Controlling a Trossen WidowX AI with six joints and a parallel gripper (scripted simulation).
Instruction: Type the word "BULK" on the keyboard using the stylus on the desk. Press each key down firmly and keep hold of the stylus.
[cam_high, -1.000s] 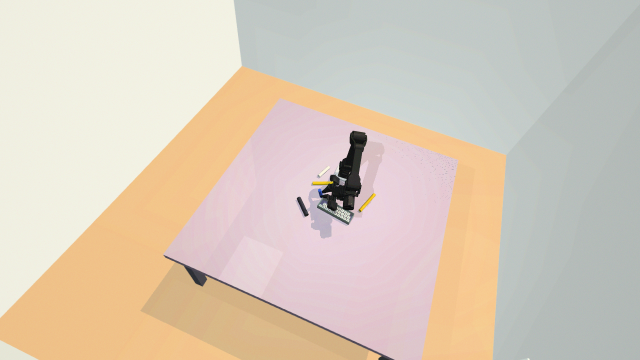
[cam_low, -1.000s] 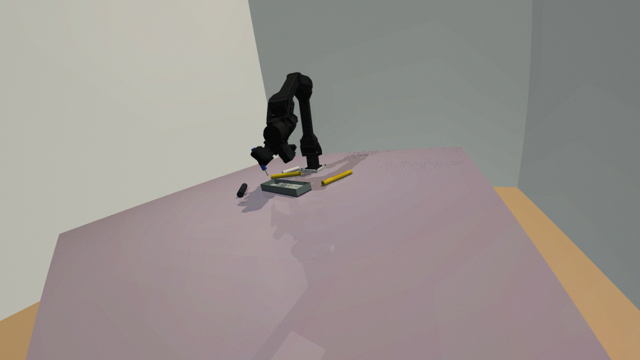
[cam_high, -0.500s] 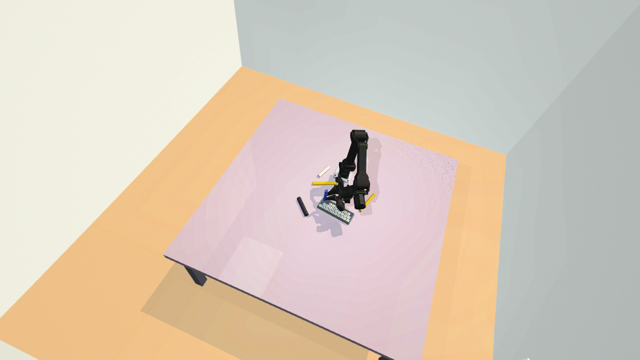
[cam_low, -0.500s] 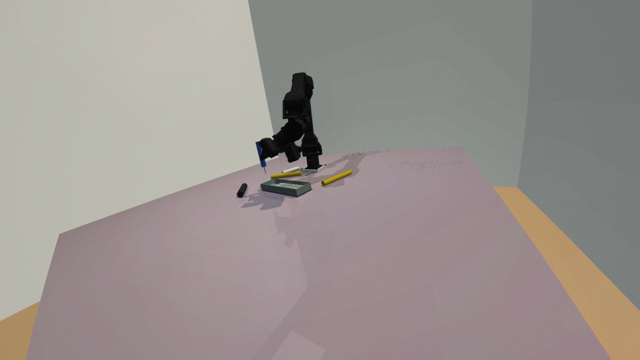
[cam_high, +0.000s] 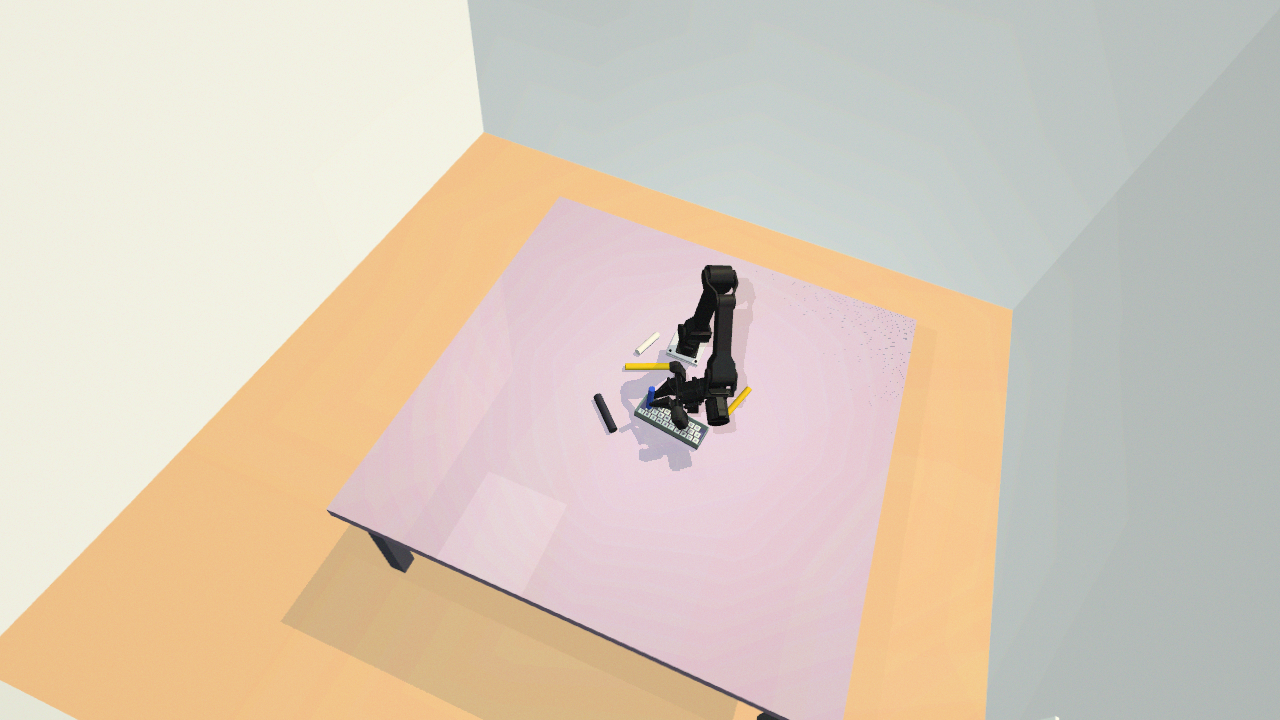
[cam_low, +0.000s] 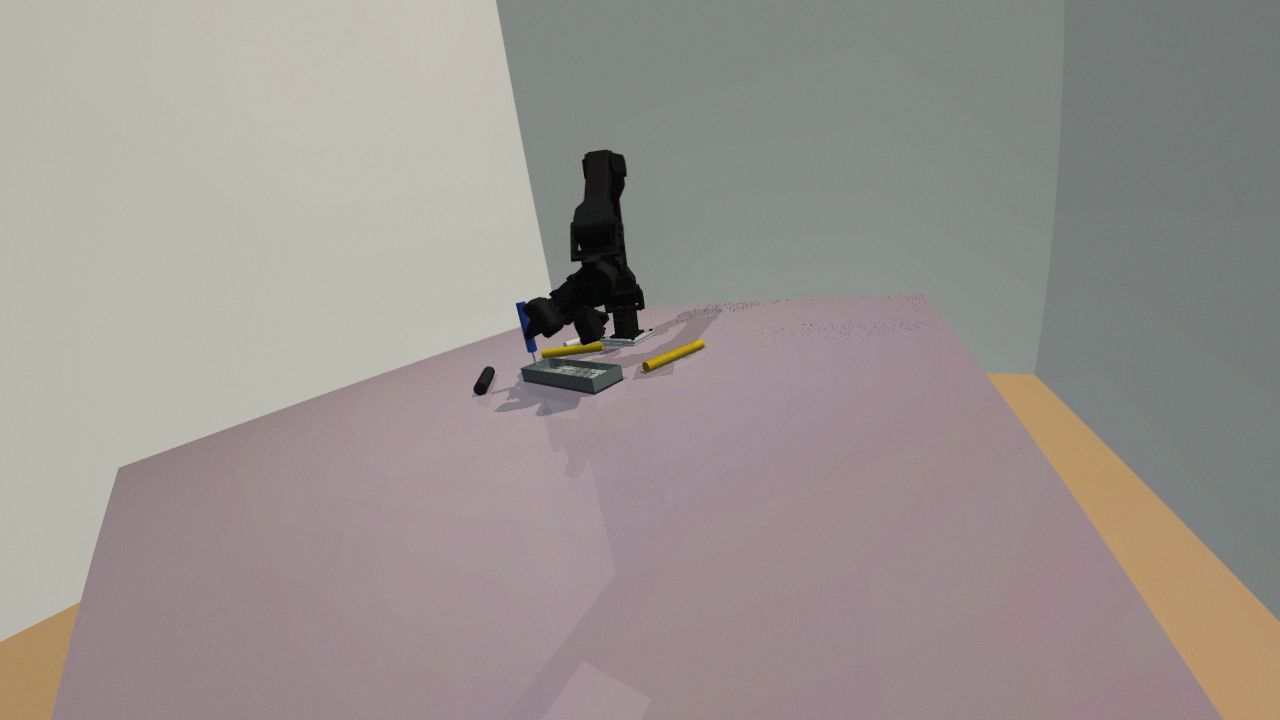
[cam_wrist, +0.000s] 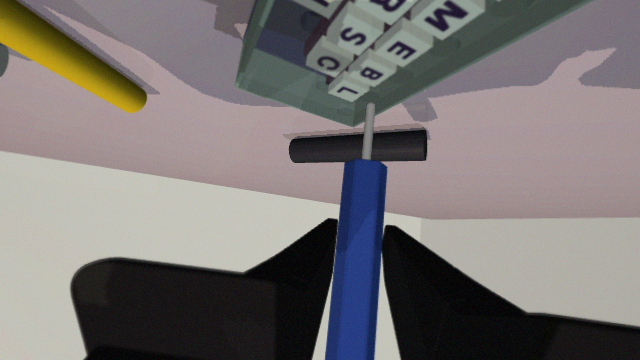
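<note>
Right now my gripper tip is 11 cm to the left of the black cylinder, 7 cm above it and 3 cm short of it. From my gripper tip the other things lie so: white cylinder 25 cm behind, 8 cm below, 6 cm to the right; then grey stylus tip 5 cm below; then blue stylus 1 cm below.
</note>
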